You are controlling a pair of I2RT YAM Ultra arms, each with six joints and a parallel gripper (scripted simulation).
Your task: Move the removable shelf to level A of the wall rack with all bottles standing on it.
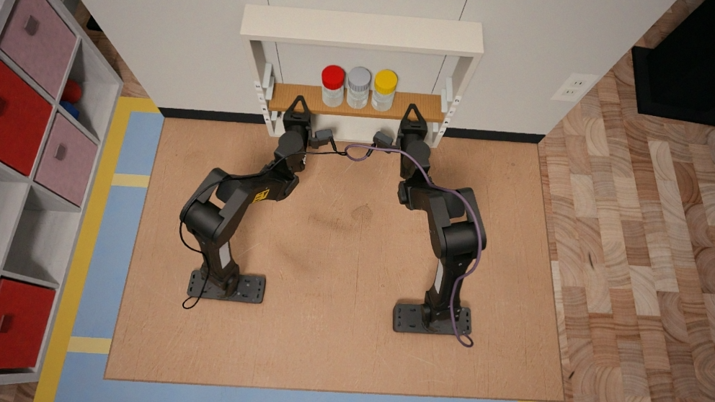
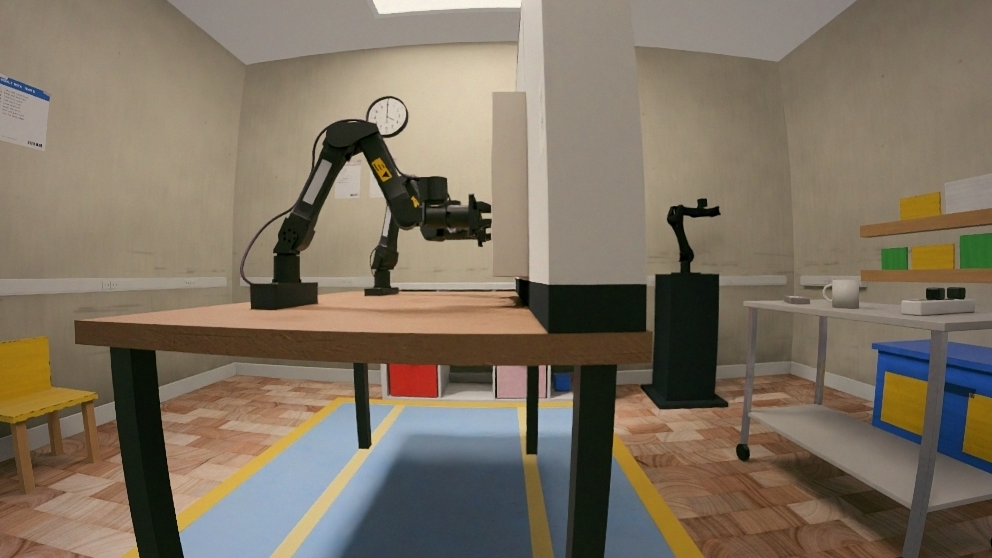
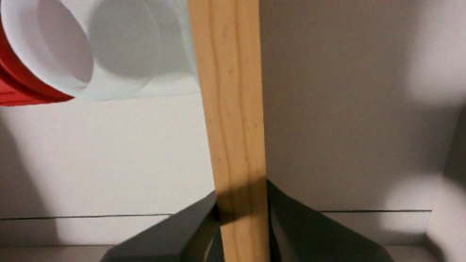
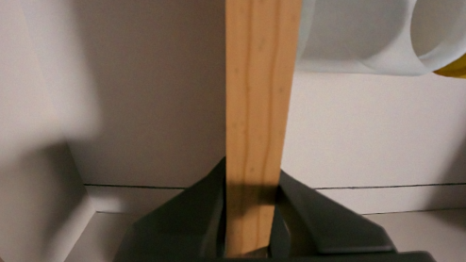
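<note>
Now: left hand 10 mm short of the red-capped bottle, 80 mm to the left of it and 60 mm below it. The rest, counted from my left hand: shelf board (20 mm ahead, 150 mm to the right); wall rack (20 mm ahead, 150 mm to the right, 60 mm above); grey-capped bottle (20 mm ahead, 150 mm to the right, 60 mm above).
The yellow-capped bottle lies 80 mm to the left of my right hand, 60 mm above it and 10 mm behind it. Round my right hand: shelf board (150 mm to the left, 10 mm behind); wall rack (150 mm to the left, 60 mm above, 10 mm behind); grey-capped bottle (150 mm to the left, 60 mm above, 10 mm behind).
</note>
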